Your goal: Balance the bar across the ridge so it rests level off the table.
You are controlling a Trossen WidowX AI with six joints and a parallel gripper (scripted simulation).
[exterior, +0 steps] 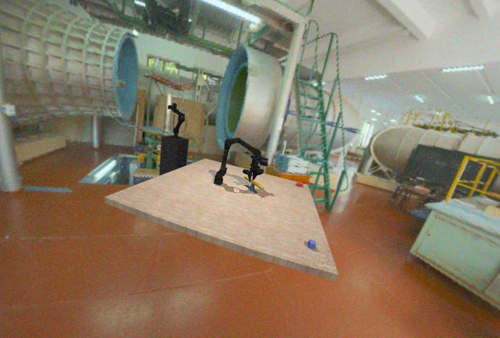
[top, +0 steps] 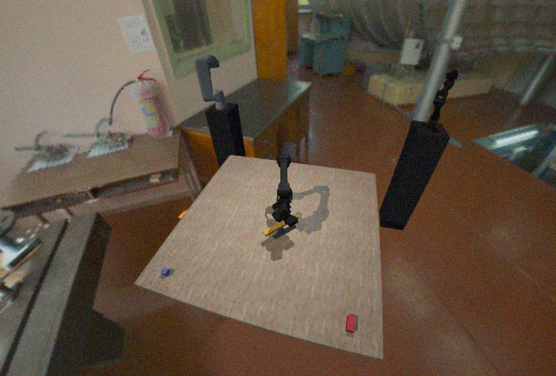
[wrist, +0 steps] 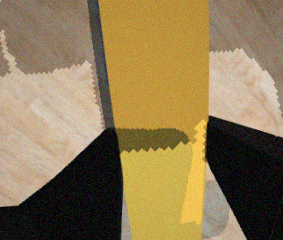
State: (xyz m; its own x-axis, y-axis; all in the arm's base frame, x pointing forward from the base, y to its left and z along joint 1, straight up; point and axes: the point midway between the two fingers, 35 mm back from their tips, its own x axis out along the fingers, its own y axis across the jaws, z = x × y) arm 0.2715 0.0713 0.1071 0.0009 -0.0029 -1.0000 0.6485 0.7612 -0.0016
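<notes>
The yellow bar lies 2 cm to the right of my gripper tip and 2 cm ahead of it. Round my gripper tip: blue cube: 57 cm to the right, 47 cm ahead, 6 cm below; then red block: 47 cm ahead, 43 cm to the left, 6 cm below.
</notes>
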